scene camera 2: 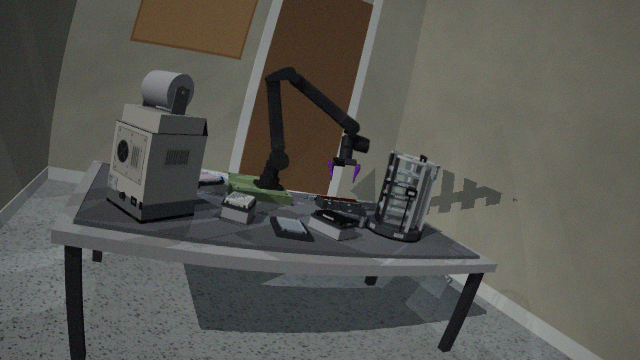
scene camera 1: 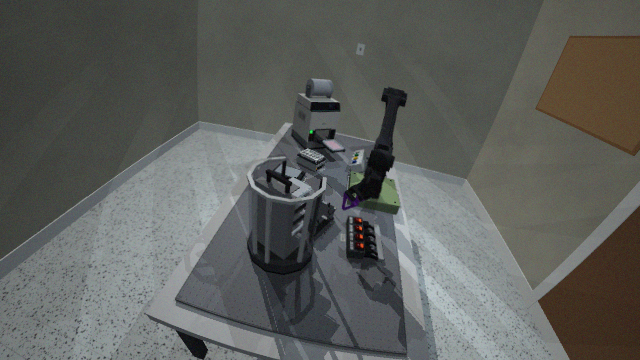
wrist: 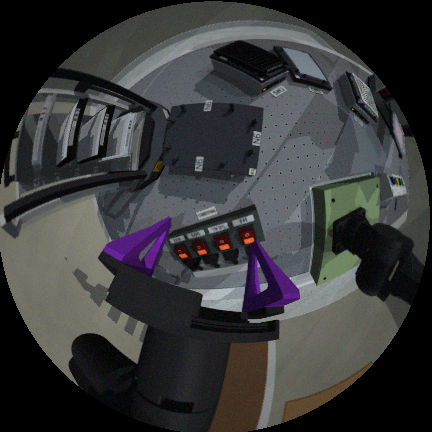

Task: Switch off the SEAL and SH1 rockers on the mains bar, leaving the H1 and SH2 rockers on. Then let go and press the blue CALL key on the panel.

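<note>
The mains bar lies on the table beside the green base. In the wrist view its H1 rocker is at the right, the SEAL rocker beside it, then two rockers whose SH labels are too small to tell apart. All rockers glow orange-red. My gripper is open and empty, above the table near the bar and not touching it; its fingers point down. The panel with the blue key stands beyond the arm's base.
A tall round rack stands beside a dark flat stand. The green base carries the arm. A large machine, a black-topped block and a tablet-like plate stand farther off.
</note>
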